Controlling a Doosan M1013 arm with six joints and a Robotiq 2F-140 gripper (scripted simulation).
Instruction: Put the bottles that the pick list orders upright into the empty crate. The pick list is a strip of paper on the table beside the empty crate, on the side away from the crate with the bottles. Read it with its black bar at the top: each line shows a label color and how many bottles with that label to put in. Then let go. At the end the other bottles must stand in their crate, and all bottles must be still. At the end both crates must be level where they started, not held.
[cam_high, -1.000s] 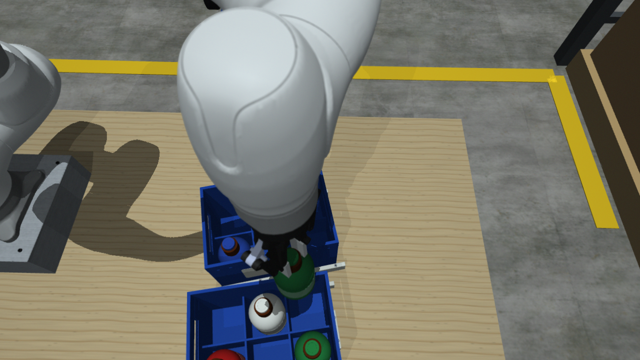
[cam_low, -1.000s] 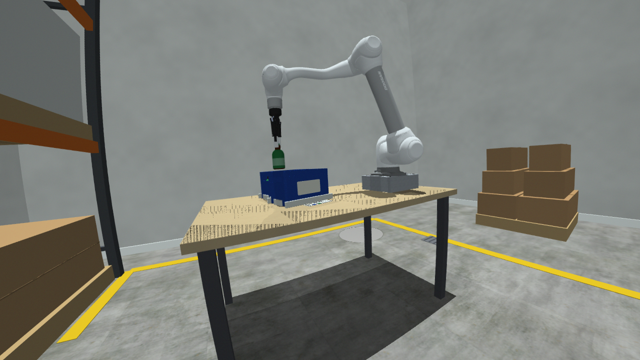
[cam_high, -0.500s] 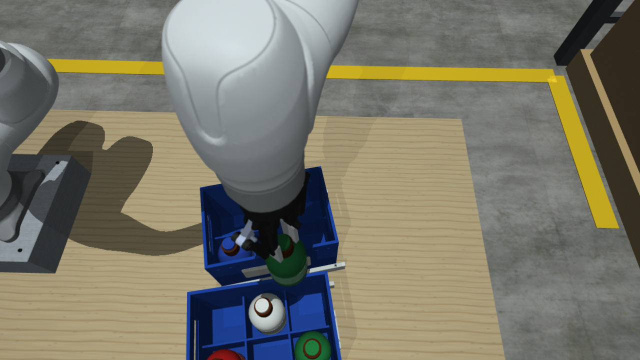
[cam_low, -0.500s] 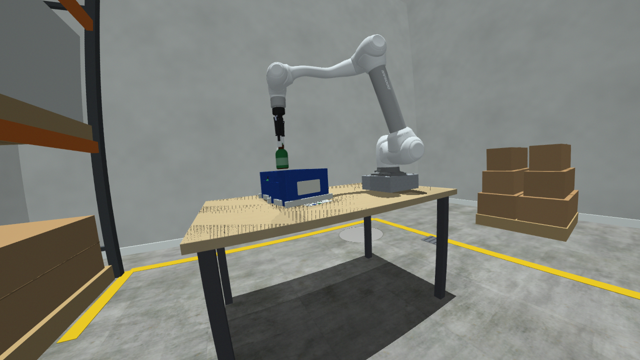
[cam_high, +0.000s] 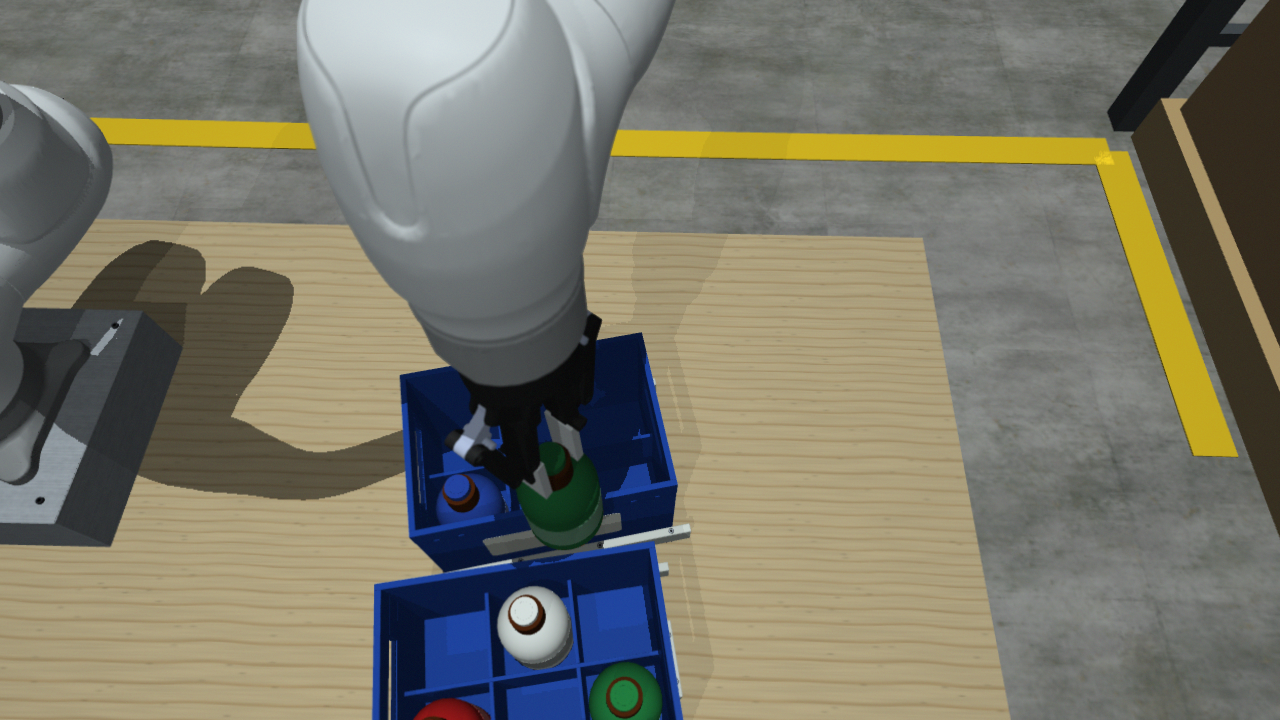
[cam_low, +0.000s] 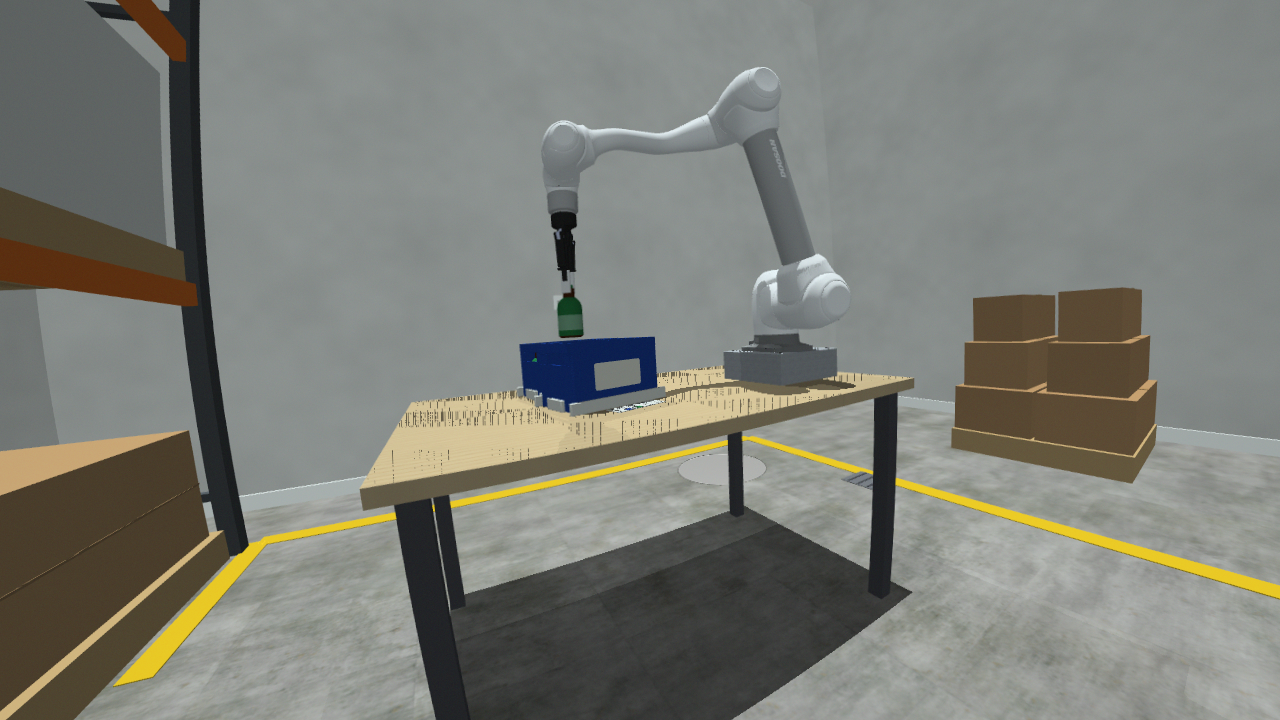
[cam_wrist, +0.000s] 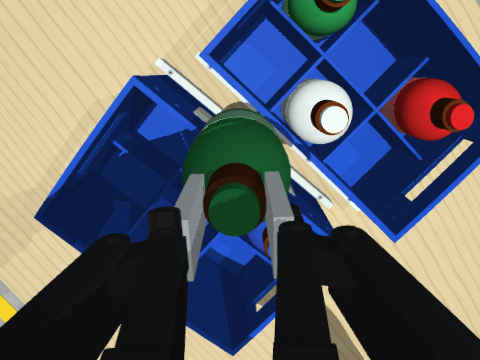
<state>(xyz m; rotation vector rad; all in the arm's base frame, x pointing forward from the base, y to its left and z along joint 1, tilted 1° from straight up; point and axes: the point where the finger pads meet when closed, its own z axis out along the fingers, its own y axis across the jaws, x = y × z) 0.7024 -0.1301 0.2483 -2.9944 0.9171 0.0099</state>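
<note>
Now: hand 26 cm above the blue bottle, 12 cm past it and 3 cm to the right of it. Round my hand: pick list: 35 cm below, 22 cm to the left, 9 cm behind; then white bottle: 26 cm below, 9 cm to the right, 4 cm behind; then red bottle: 26 cm below, 20 cm to the right, 11 cm behind.
</note>
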